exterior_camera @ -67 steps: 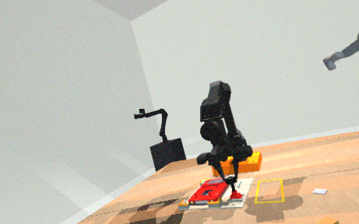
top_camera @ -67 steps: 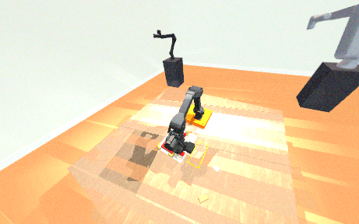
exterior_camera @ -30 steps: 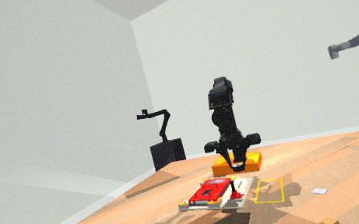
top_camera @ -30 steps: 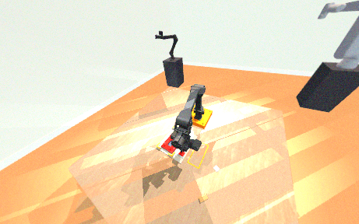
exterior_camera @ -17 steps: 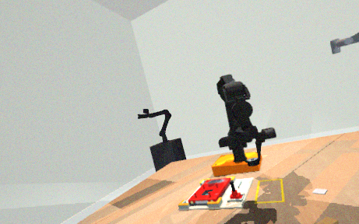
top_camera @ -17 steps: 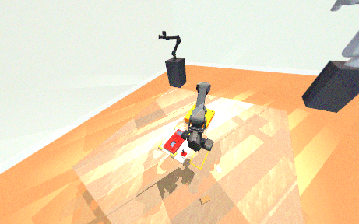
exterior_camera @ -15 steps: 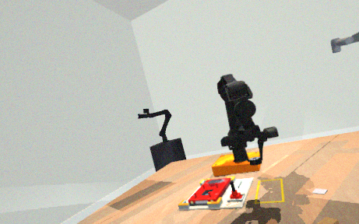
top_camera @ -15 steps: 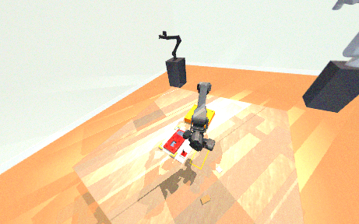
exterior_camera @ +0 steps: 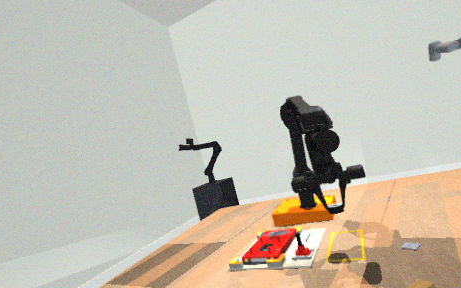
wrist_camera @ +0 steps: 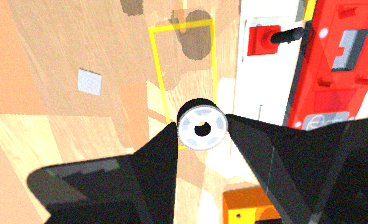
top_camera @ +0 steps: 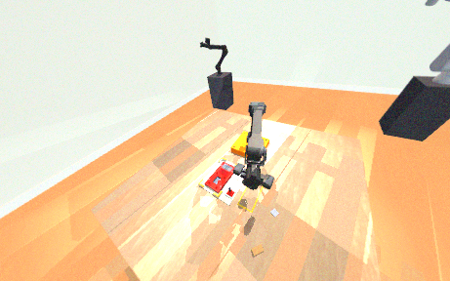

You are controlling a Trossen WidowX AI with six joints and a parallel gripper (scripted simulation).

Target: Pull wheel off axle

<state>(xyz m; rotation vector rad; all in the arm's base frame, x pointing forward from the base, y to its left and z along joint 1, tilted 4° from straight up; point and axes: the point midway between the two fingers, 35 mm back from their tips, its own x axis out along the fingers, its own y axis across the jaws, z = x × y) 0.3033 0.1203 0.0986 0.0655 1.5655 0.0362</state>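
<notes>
The upright axle lies 110 mm to the right of my gripper tip, 60 mm below it and 50 mm ahead of it. From my gripper tip the other things lie so: wheel (right at my gripper tip); tan block (220 mm ahead, 120 mm to the left, 90 mm below); small grey tile (140 mm to the left, 100 mm below, 40 mm ahead).
</notes>
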